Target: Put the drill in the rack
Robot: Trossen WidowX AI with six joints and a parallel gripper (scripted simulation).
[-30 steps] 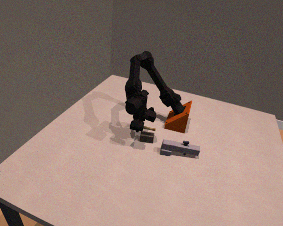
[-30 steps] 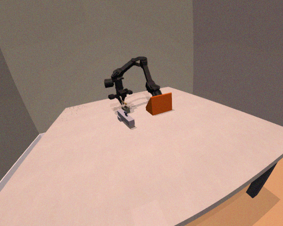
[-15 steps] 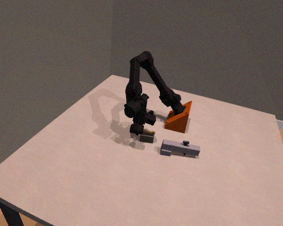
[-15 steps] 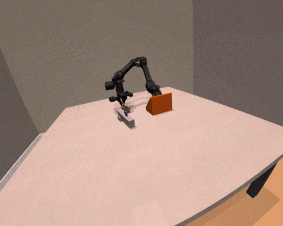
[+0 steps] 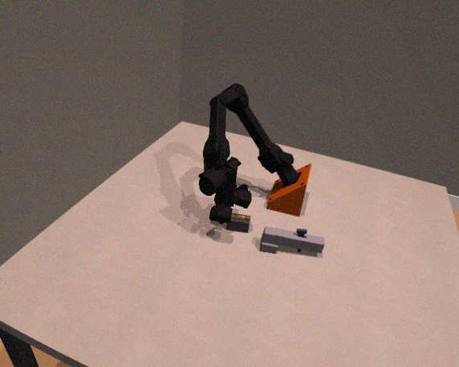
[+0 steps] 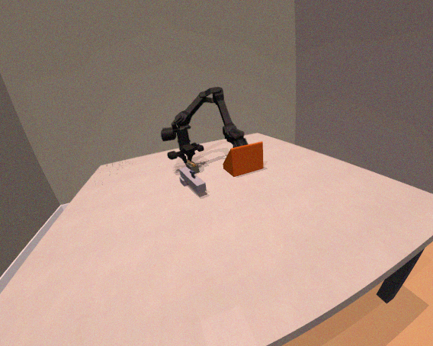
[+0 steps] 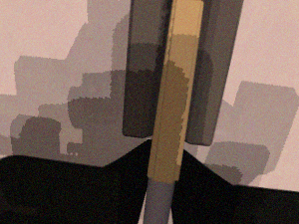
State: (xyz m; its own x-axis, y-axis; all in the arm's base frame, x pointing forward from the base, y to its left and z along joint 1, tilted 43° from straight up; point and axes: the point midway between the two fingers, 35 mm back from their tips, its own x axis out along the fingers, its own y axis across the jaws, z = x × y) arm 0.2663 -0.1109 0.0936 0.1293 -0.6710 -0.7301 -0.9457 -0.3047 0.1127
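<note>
Now: the drill 4 cm to the left of my gripper tip, 3 cm above it and 1 cm behind it. The rest, counted from my gripper tip: t-shaped key: 26 cm to the left, 4 cm above; then grey block: 23 cm to the left, 2 cm above; then rack: 5 cm to the left, 2 cm behind, 1 cm above.
</note>
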